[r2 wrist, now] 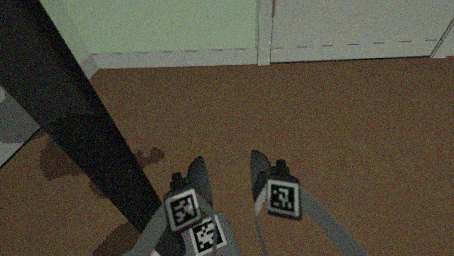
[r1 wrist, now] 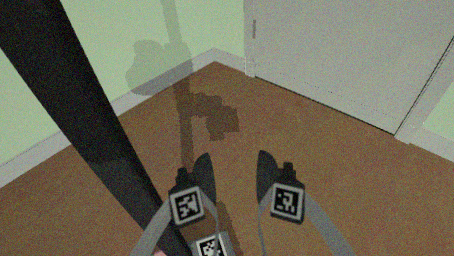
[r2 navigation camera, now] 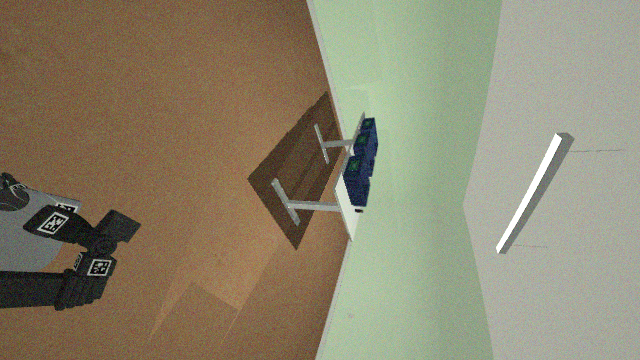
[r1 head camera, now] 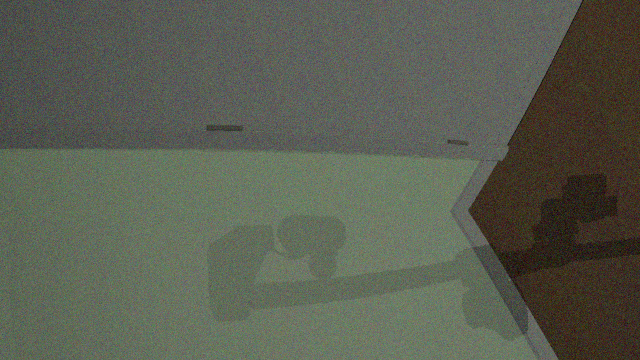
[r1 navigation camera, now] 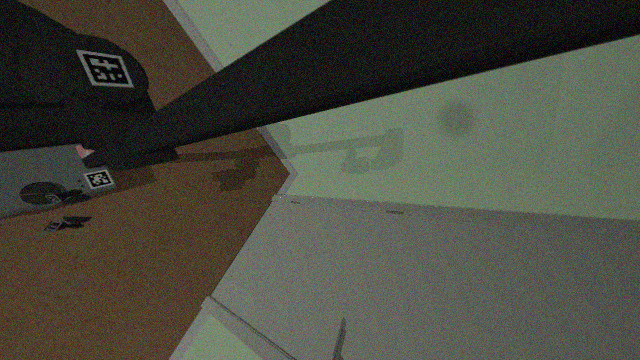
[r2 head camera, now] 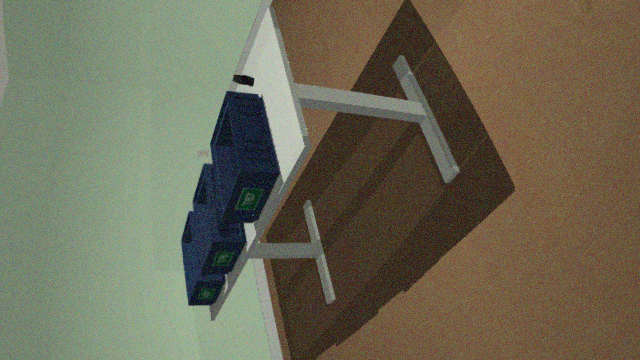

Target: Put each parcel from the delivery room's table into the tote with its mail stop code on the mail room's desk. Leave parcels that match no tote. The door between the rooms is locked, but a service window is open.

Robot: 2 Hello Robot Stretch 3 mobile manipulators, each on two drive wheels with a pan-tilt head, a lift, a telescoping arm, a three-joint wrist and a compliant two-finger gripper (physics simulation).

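Observation:
r1's gripper [r1 wrist: 234,159] is open above the brown floor, with no thing between its fingers. r2's gripper [r2 wrist: 227,160] is open above the floor and holds nothing. The white desk [r2 head camera: 280,115] [r2 navigation camera: 350,220] stands beside a green wall in r2's head and navigation views, which are turned sideways. A near blue tote [r2 head camera: 250,135] [r2 navigation camera: 357,185], a middle blue tote [r2 head camera: 230,267] [r2 navigation camera: 361,142] and a far blue tote [r2 head camera: 197,260] [r2 navigation camera: 369,123] stand on it. Their green labels are too blurred to read. Parcels, the delivery table and the service window do not show.
A grey-white door [r1 head camera: 250,65] [r1 navigation camera: 400,270] [r1 wrist: 325,60] stands near r1, beside a wall corner. Another stretch of door [r2 wrist: 350,25] shows before r2's wrist. A small black object [r2 head camera: 244,80] [r2 navigation camera: 359,211] lies on the desk beside the near tote. r1's dark arm [r1 navigation camera: 350,60] crosses its navigation view.

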